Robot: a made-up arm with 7 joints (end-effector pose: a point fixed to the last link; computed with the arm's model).
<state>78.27 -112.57 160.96 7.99 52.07 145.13 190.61</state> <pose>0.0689 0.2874 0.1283 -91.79 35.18 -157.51</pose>
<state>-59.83 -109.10 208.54 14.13 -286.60 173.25 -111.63</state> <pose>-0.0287 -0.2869 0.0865 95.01 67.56 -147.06</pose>
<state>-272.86 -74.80 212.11 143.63 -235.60 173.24 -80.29</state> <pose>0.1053 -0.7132 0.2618 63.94 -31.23 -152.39</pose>
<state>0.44 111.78 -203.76 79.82 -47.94 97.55 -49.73</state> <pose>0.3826 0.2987 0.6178 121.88 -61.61 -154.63</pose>
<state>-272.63 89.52 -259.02 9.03 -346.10 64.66 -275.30</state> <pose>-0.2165 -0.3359 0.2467 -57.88 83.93 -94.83</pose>
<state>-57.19 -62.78 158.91 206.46 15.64 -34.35 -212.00</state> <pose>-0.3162 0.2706 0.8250 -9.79 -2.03 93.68</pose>
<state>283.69 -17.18 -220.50 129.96 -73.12 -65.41 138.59</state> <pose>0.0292 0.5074 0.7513 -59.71 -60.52 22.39</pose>
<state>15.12 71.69 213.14 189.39 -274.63 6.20 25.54</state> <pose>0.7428 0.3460 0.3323 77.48 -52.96 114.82</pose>
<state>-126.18 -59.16 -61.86 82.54 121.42 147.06 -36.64</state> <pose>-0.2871 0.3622 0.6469 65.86 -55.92 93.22</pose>
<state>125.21 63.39 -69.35 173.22 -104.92 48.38 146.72</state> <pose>-0.4448 0.6140 0.6030 2.80 -18.81 -90.70</pose>
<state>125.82 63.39 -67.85 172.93 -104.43 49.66 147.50</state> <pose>-0.4479 0.6110 0.6039 0.21 -18.88 -88.08</pose>
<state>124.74 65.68 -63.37 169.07 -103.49 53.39 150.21</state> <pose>-0.4153 0.6599 0.5618 -6.32 -22.16 -86.08</pose>
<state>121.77 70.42 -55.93 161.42 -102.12 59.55 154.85</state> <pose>-0.3371 0.7481 0.4541 -16.63 -28.33 -85.74</pose>
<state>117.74 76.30 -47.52 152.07 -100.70 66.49 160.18</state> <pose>-0.2281 0.8170 0.2931 -27.08 -35.59 -88.06</pose>
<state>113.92 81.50 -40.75 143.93 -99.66 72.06 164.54</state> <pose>-0.1267 0.8324 0.1383 -33.63 -42.19 -92.49</pose>
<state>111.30 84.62 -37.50 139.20 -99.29 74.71 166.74</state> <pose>-0.0626 0.8213 0.0476 -35.22 -46.51 -96.91</pose>
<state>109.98 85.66 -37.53 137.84 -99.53 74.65 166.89</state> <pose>-0.0334 0.8166 0.0230 -33.59 -48.34 -100.03</pose>
